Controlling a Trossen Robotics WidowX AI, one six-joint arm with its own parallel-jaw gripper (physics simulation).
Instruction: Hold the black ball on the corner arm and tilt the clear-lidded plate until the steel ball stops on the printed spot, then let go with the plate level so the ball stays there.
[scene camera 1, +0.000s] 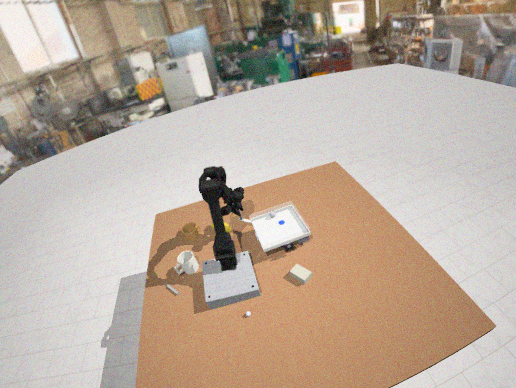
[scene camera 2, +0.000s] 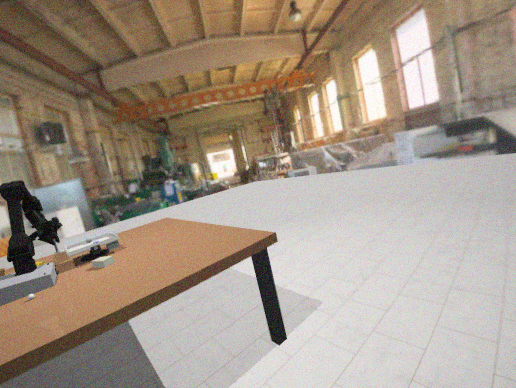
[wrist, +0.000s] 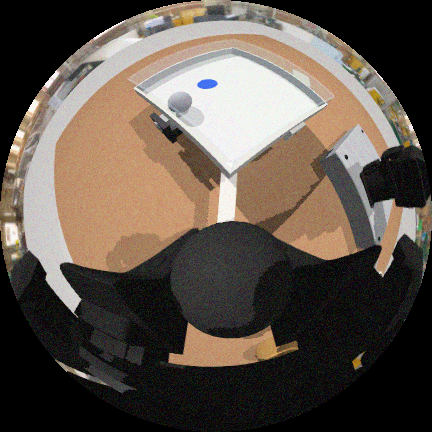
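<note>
The clear-lidded plate is a white tray with low walls, held above the table on a dark mount. A white corner arm runs from its corner to my gripper. The black ball sits between my fingers in the wrist view. My gripper is shut on it. The grey steel ball is inside the plate near one wall, apart from the blue printed spot. I cannot tell whether the plate is exactly level.
A white mug, an amber cup and a small pale stick are left of the arm's grey base. A pale block is near the plate. A small white ball lies before the base.
</note>
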